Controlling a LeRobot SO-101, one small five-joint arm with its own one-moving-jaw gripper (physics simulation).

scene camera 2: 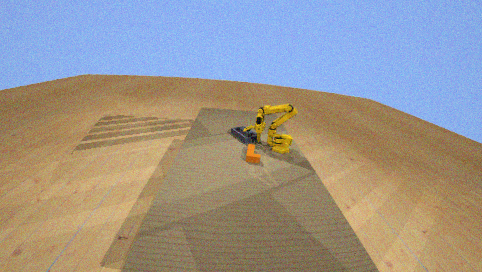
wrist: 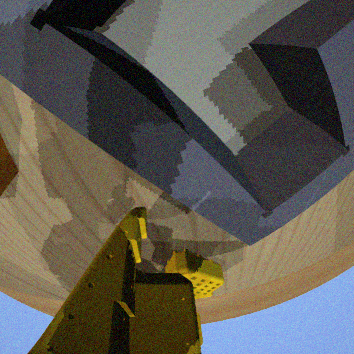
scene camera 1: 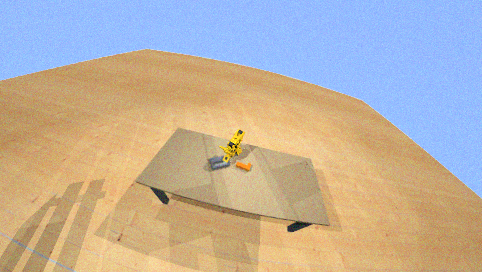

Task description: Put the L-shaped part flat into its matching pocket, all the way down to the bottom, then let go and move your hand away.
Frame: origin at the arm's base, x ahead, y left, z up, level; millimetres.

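Where they show: hand at its tool point: point(scene camera 2: 258, 140) point(wrist: 145, 218) point(scene camera 1: 230, 157); arm's base at its link origin: point(scene camera 2: 275, 147) point(wrist: 153, 267).
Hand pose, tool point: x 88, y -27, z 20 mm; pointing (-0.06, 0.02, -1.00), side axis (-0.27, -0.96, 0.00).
Each offset is from my tool point to the top centre of the thing. "pt": to the spot under its first point. Level surfaces: height alone.
The orange L-shaped part {38 mm ahead, 119 mm left, 10 mm up} point(scene camera 1: 243, 165) point(scene camera 2: 252, 155) lies flat on the table, apart from the grey block {67 mm ahead, 71 mm right, 17 mm up} point(scene camera 1: 219, 162) point(scene camera 2: 243, 134) point(wrist: 211, 105) that has the L-shaped pocket. The pocket is empty. My gripper point(scene camera 1: 226, 157) point(scene camera 2: 253, 133) point(wrist: 165, 242) is wide open and empty. It is low over the table beside the near edge of the grey block. In the wrist view the block fills the upper picture, and only a brown-orange corner of the part {pt 35 mm ahead, 64 mm left, 13 mm down} point(wrist: 5, 168) shows at the left edge.
The brown table {20 mm down} point(scene camera 1: 276, 196) point(scene camera 2: 219, 219) point(wrist: 53, 175) stands on a wooden floor. The arm's base point(scene camera 2: 280, 142) sits on the table just behind the part and the block.
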